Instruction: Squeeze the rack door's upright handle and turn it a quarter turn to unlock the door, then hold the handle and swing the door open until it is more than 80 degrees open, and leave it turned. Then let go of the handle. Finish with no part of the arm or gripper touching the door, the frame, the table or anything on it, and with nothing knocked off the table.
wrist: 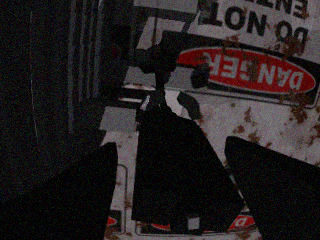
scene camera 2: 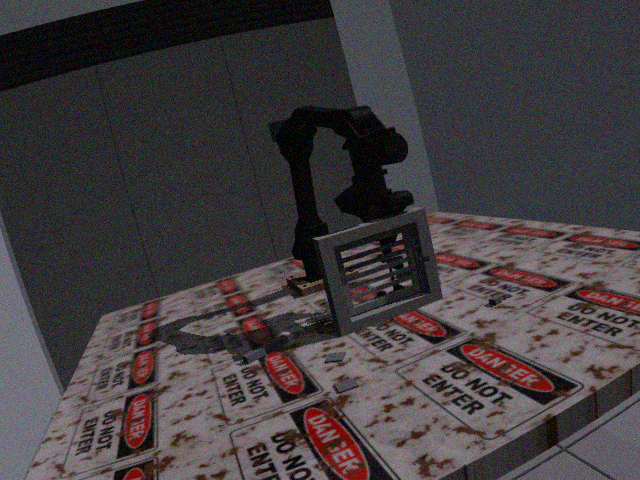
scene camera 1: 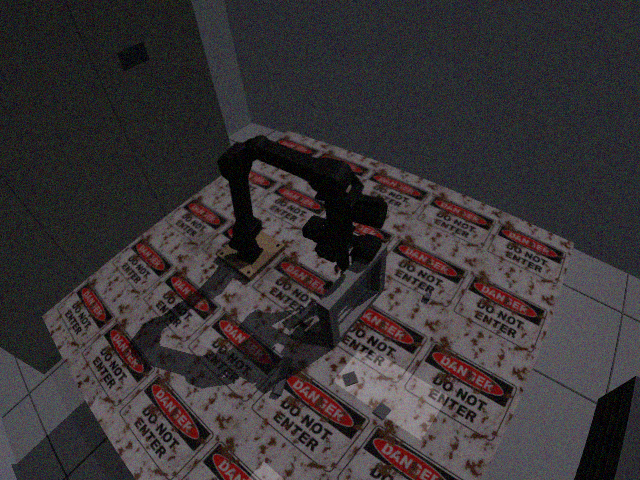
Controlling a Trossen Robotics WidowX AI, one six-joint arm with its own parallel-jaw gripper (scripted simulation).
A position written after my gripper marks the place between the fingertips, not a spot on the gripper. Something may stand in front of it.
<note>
I see my gripper (scene camera 2: 385, 241) and a grey rack frame (wrist: 115, 70).
My gripper is seen too in the wrist view (wrist: 172, 147) and in scene camera 1 (scene camera 1: 343, 259).
</note>
